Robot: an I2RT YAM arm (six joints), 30 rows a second.
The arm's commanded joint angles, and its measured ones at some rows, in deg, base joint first. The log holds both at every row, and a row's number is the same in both.
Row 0, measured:
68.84 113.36 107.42 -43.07 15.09 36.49
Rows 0 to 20, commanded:
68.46 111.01 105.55 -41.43 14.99 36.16
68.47 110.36 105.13 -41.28 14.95 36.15
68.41 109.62 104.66 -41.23 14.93 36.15
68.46 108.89 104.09 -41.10 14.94 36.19
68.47 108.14 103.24 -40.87 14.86 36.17
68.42 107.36 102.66 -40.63 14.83 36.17
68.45 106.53 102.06 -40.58 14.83 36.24
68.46 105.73 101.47 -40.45 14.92 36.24
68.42 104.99 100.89 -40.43 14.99 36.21
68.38 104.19 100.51 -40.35 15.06 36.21
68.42 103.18 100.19 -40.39 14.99 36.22
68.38 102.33 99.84 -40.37 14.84 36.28
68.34 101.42 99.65 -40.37 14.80 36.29
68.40 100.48 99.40 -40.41 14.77 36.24
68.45 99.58 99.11 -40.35 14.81 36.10
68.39 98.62 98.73 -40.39 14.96 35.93
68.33 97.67 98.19 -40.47 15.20 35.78
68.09 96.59 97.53 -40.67 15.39 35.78
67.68 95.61 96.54 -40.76 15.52 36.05
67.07 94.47 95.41 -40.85 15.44 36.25
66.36 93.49 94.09 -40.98 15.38 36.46
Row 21, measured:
68.53 97.60 97.93 -41.56 14.83 36.05
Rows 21 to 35, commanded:
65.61 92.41 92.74 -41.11 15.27 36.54
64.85 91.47 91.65 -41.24 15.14 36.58
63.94 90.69 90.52 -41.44 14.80 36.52
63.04 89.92 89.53 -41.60 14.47 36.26
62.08 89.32 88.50 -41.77 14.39 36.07
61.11 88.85 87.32 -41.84 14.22 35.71
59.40 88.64 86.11 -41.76 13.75 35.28
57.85 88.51 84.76 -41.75 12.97 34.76
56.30 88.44 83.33 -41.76 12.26 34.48
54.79 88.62 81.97 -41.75 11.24 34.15
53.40 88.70 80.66 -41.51 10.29 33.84
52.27 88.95 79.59 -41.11 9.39 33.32
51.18 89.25 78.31 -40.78 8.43 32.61
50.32 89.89 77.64 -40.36 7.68 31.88
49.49 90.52 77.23 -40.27 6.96 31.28
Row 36, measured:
52.49 89.17 79.66 -41.58 11.03 34.22
